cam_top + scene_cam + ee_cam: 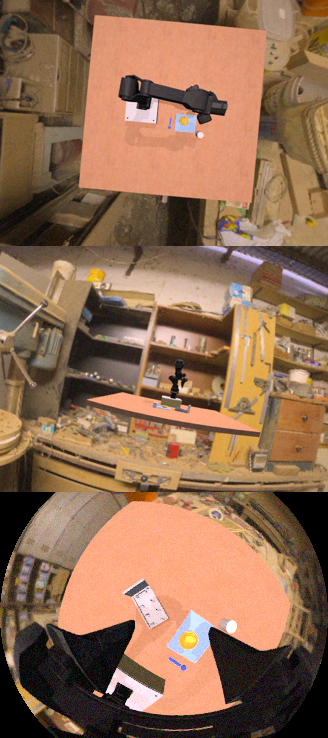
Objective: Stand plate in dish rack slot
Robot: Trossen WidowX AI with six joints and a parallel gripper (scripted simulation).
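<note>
My gripper tip is 50 mm past the yellow plate, 80 mm to the left of it and 200 mm above it. From my gripper tip the other things lie so: white cup 60 mm ahead, 190 mm to the right, 200 mm below; then light blue mat 40 mm behind, 100 mm to the right, 220 mm below; then dish rack 10 mm behind, 80 mm to the left, 200 mm below.
</note>
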